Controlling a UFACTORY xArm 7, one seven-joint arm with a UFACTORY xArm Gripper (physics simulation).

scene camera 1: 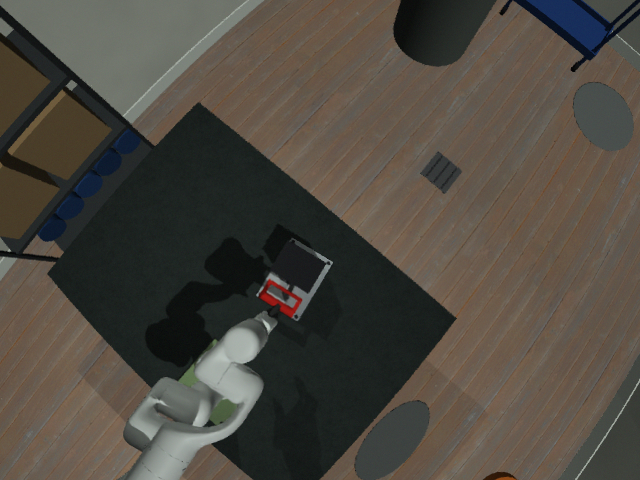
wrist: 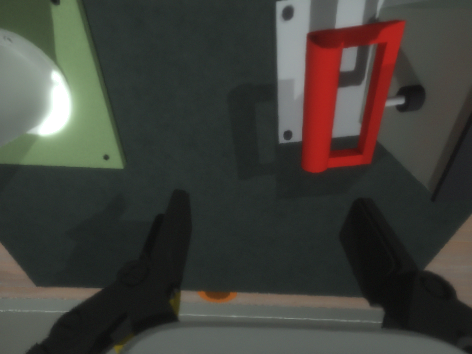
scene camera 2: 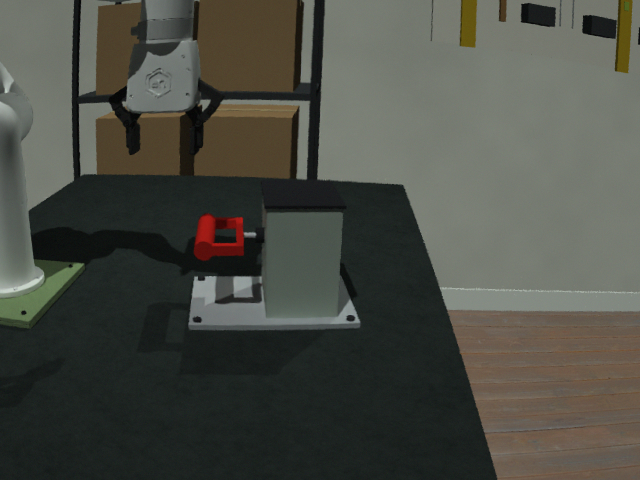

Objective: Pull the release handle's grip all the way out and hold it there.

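The release handle's red grip (scene camera 1: 268, 297) (scene camera 2: 205, 237) (wrist: 320, 105) is the round bar of a rectangular red frame. A short thin rod (scene camera 2: 249, 235) (wrist: 395, 101) joins the frame to a grey box with a dark top (scene camera 1: 302, 263) (scene camera 2: 303, 263), and the frame stands close to the box. My gripper (scene camera 2: 163, 151) (wrist: 268, 213) is open and empty, its fingers pointing down. In the scene camera 2 view it hangs above and left of the grip, clear of it. In the wrist view the grip lies ahead of the fingertips, nearer the right finger, and touches neither finger.
The box stands on a white base plate (scene camera 2: 227, 315) (wrist: 290, 50) with dark bolts, on a dark table top (scene camera 1: 361, 330) (scene camera 2: 310, 413). My arm's green mounting plate (scene camera 1: 223, 410) (scene camera 2: 56, 279) (wrist: 95, 100) is on the grip side. A shelf with brown boxes (scene camera 1: 62, 134) (scene camera 2: 248, 46) stands behind.
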